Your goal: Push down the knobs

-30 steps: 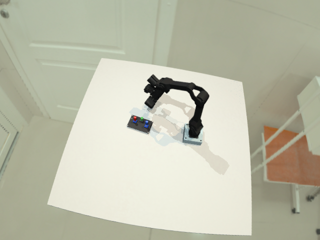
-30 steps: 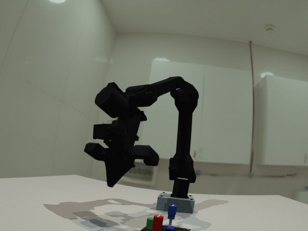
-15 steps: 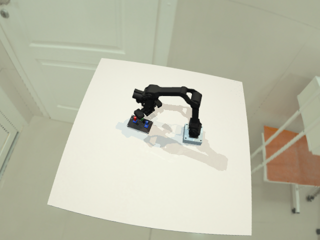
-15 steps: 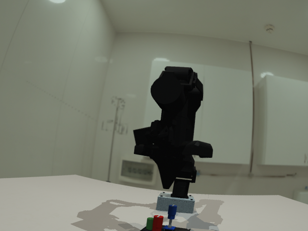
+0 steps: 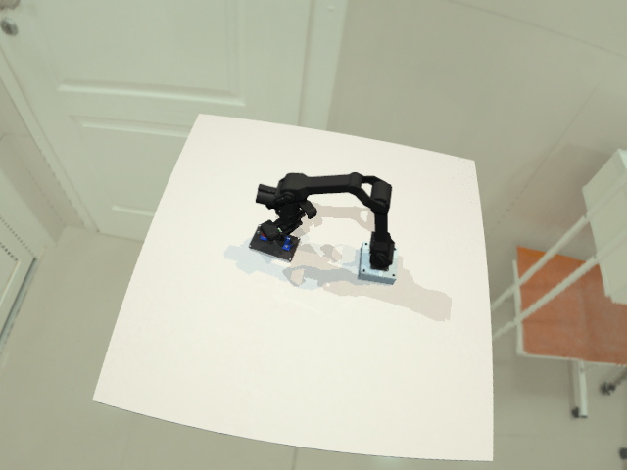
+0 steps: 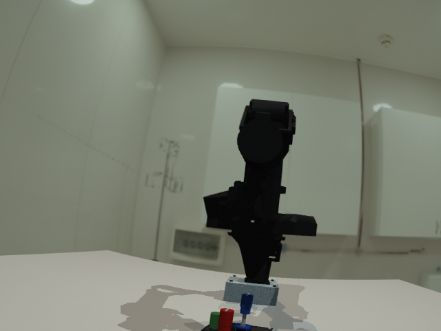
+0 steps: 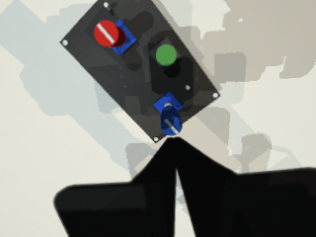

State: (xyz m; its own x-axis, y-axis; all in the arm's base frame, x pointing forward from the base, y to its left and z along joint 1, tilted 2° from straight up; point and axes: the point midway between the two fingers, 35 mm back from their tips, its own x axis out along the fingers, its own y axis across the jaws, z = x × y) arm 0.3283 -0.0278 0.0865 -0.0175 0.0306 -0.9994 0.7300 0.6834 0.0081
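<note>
Right now the blue knob is 4 cm below my gripper tip. Round my gripper tip: red knob: 8 cm ahead, 5 cm below, 3 cm to the right.
</note>
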